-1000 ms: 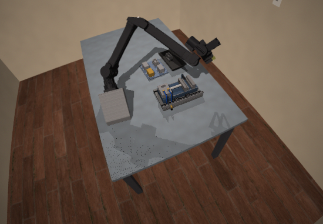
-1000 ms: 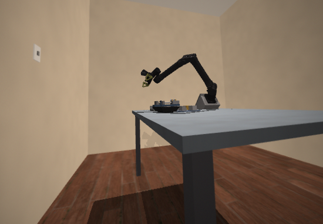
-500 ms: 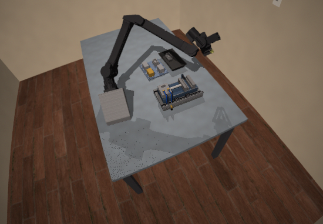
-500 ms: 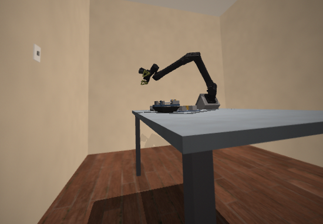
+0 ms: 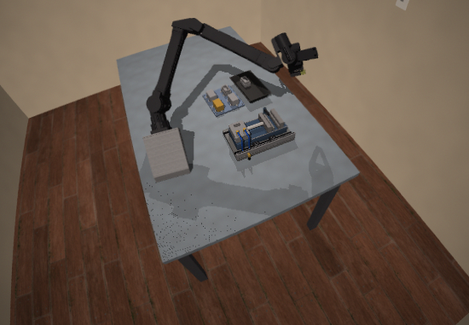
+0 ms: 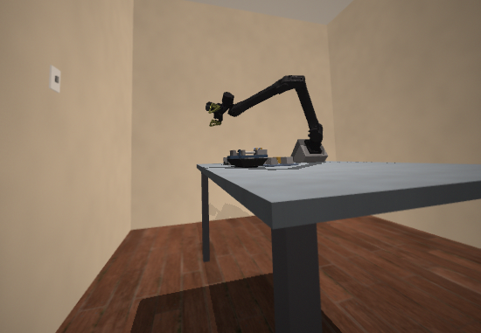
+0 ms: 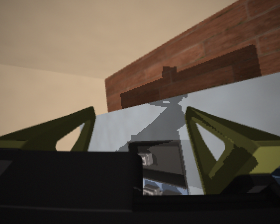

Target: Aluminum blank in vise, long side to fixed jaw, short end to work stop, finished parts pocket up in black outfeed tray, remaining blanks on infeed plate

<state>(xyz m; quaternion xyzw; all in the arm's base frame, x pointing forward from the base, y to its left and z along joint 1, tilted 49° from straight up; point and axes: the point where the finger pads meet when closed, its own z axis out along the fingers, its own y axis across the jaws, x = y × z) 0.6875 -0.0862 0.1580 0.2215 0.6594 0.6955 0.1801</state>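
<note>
Right now the yellow brass blank is 380 mm behind my hand, 260 mm below it and 100 mm to the left of it. From my hand the other things lie so: blue vise base: 250 mm below, 240 mm behind, 140 mm to the right.
</note>
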